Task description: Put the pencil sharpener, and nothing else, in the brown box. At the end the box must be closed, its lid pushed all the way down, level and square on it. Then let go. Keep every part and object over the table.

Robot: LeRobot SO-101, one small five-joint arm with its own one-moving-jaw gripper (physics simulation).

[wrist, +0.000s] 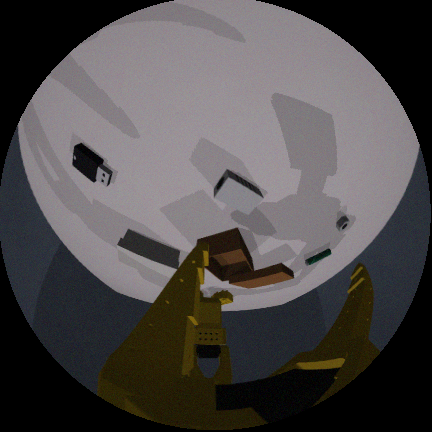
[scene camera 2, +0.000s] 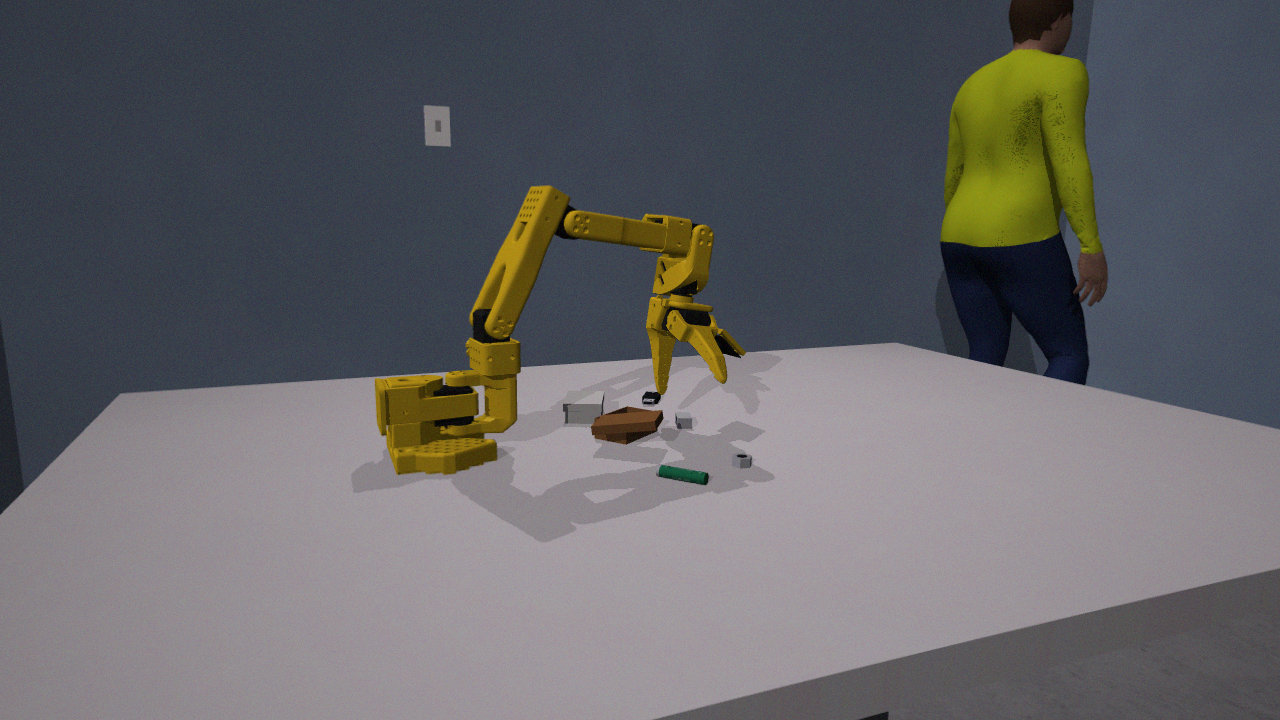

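Pixels of known places: end effector, tool point: (wrist: 208,250) (scene camera 2: 662,390); arm's base, origin of the base link: (wrist: 208,292) (scene camera 2: 461,453).
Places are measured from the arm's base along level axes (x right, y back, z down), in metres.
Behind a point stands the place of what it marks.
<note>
The grey pencil sharpener (scene camera 2: 683,420) @(x -0.004, y -0.226, z -0.009 m) (wrist: 239,192) @(x -0.016, y -0.235, z -0.011 m) lies on the table beside the brown box. The brown box (scene camera 2: 631,412) @(x -0.029, y -0.179, z -0.015 m) (wrist: 231,244) @(x -0.009, y -0.194, z -0.015 m) is open, its inside dark in the wrist view. Its brown lid (scene camera 2: 626,424) @(x 0.056, y -0.139, z -0.028 m) (wrist: 262,278) @(x 0.030, y -0.161, z -0.030 m) is off it, tilted at its side; in the scene view the two overlap, and how they touch cannot be told. My gripper (scene camera 2: 691,385) (wrist: 282,254) is open and empty, jaws pointing down above the table near the sharpener. In the wrist view the fixed jaw's tip covers part of the box's left edge.
A grey open-sided part (scene camera 2: 584,413) @(x -0.057, y -0.137, z -0.011 m) (wrist: 150,248) @(x -0.077, y -0.164, z -0.010 m) lies near the brown box. A black USB stick (scene camera 2: 650,397) @(x -0.113, y -0.236, z -0.007 m) (wrist: 90,164) @(x -0.116, y -0.242, z -0.007 m) lies farther back. A green cylinder (scene camera 2: 682,474) @(x 0.144, y -0.154, z -0.007 m) (wrist: 318,256) @(x 0.136, y -0.159, z -0.007 m) and a grey nut (scene camera 2: 741,460) @(x 0.129, y -0.218, z -0.007 m) (wrist: 342,223) @(x 0.114, y -0.225, z -0.008 m) lie on the scene camera's side.
</note>
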